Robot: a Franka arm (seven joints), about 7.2 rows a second.
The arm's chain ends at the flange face. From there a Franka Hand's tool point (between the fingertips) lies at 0.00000 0.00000 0.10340 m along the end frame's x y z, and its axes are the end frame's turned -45 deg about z.
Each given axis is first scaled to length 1.
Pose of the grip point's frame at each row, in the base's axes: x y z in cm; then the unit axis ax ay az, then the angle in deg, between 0 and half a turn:
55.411 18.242 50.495 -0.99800 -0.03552 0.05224 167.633
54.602 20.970 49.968 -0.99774 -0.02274 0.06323 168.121
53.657 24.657 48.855 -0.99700 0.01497 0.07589 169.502
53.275 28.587 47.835 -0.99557 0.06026 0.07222 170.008
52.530 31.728 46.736 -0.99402 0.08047 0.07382 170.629
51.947 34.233 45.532 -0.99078 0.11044 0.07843 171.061
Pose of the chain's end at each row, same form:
56.555 16.070 60.539 -0.93315 0.34818 0.08949 170.864
55.941 18.876 60.005 -0.92788 0.35979 0.09795 171.796
55.180 22.755 58.904 -0.91296 0.39432 0.10499 173.625
54.642 26.712 57.911 -0.89457 0.43561 0.09994 173.932
53.902 29.932 56.826 -0.88559 0.45373 0.09934 174.576
53.367 32.463 55.620 -0.87122 0.48015 0.10215 175.177

